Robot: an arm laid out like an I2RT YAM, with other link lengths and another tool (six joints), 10 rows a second.
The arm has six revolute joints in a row. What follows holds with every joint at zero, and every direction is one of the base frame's. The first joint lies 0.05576 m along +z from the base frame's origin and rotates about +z. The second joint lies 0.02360 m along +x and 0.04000 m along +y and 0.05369 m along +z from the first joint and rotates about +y. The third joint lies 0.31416 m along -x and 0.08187 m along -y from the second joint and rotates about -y. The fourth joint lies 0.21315 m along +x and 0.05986 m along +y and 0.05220 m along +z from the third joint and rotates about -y. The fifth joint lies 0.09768 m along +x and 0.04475 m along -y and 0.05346 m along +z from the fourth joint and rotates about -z. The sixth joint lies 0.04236 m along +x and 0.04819 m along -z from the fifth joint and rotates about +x. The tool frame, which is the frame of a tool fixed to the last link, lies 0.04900 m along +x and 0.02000 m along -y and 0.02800 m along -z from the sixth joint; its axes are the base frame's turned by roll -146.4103, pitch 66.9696 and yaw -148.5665 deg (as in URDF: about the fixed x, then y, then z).
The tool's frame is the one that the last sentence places.
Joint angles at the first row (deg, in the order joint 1, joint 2, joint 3, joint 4, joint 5, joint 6):
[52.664 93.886 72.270 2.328 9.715 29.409]
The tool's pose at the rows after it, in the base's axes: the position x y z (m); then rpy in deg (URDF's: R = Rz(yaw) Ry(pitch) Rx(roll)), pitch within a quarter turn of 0, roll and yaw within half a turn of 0:
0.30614 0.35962 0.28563 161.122 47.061 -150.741
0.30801 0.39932 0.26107 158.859 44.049 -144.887
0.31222 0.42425 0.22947 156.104 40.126 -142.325
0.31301 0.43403 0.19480 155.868 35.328 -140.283
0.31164 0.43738 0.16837 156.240 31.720 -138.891
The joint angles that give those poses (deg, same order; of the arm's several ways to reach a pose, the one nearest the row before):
[54.456 102.084 79.026 1.649 5.672 28.403]
[55.680 109.122 84.030 1.519 -1.104 28.447]
[55.855 115.241 87.264 1.454 -6.307 29.583]
[55.900 119.634 88.422 0.208 -8.951 29.955]
[56.009 122.475 88.596 -0.688 -10.217 29.933]

